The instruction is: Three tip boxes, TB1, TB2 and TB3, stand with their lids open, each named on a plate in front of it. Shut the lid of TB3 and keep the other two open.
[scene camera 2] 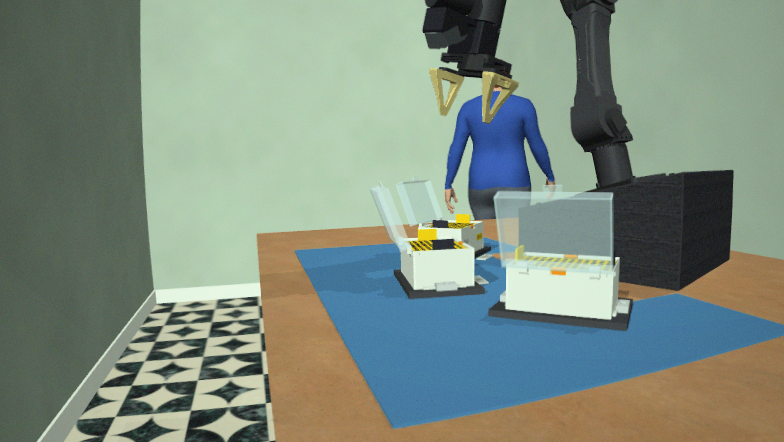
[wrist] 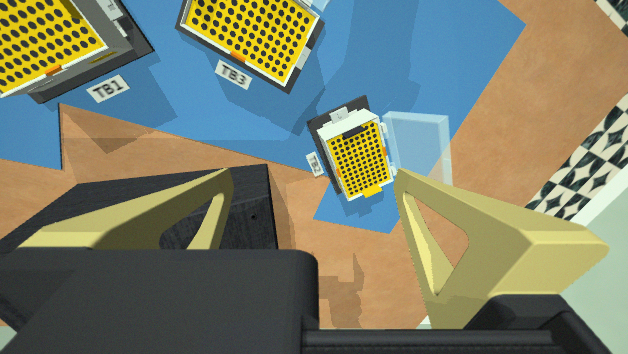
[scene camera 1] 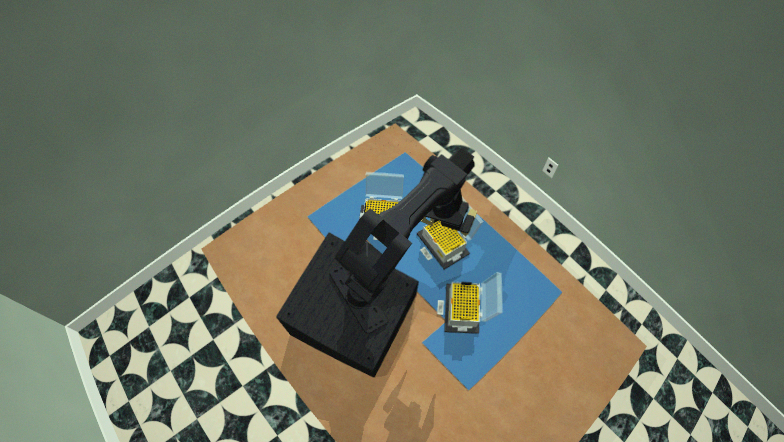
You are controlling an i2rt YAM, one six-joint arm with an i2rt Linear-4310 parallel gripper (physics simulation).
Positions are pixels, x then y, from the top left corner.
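Scene:
My gripper shows in scene camera 1 (pixel 449 229), where I also see a blue mat. The gripper is there in scene camera 2 and in the wrist view too, and on it (scene camera 2: pixel 475 67) and (wrist: pixel 150 265) are the same spot. For the mat, (scene camera 1: pixel 527 293) is the same spot as (wrist: pixel 456 62).

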